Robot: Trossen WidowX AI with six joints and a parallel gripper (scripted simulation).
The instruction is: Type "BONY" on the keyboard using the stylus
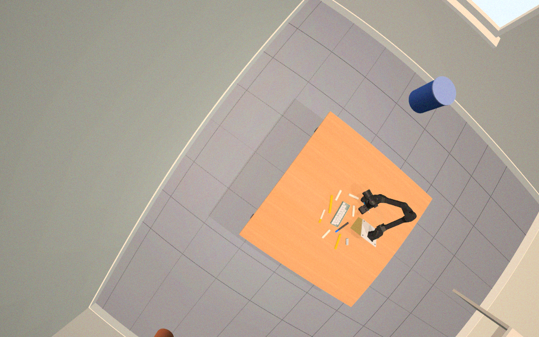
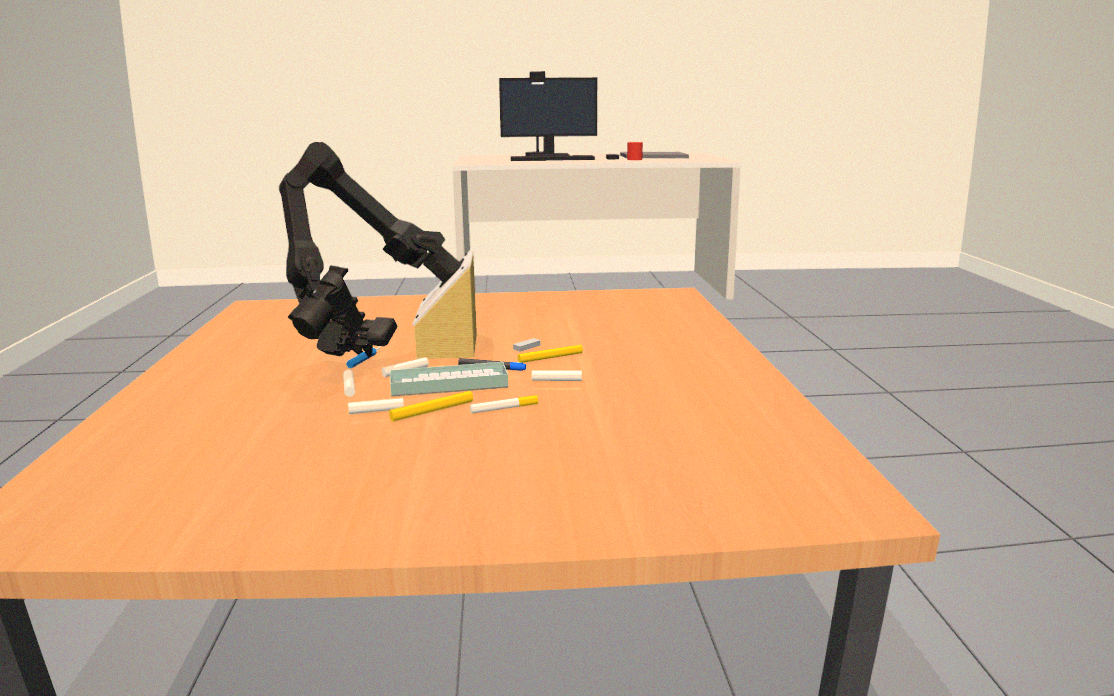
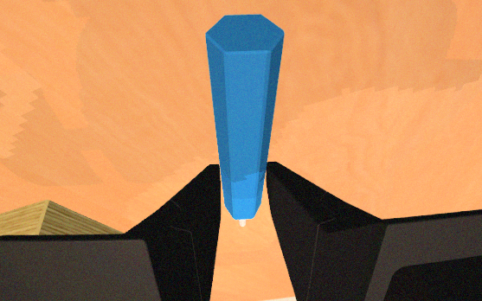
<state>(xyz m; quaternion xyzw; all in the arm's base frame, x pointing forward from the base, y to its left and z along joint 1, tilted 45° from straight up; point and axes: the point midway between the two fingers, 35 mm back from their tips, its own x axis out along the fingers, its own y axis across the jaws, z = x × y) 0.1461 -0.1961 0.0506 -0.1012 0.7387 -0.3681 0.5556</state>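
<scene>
My gripper tip is now 140 mm short of the N key, 160 mm to the right of it and 10 mm below it. Round my gripper tip: blue-capped dark pen: 50 mm ahead, 300 mm to the left; then blue stylus: 20 mm behind; then D key: 160 mm ahead, 150 mm to the left, 10 mm above.
</scene>
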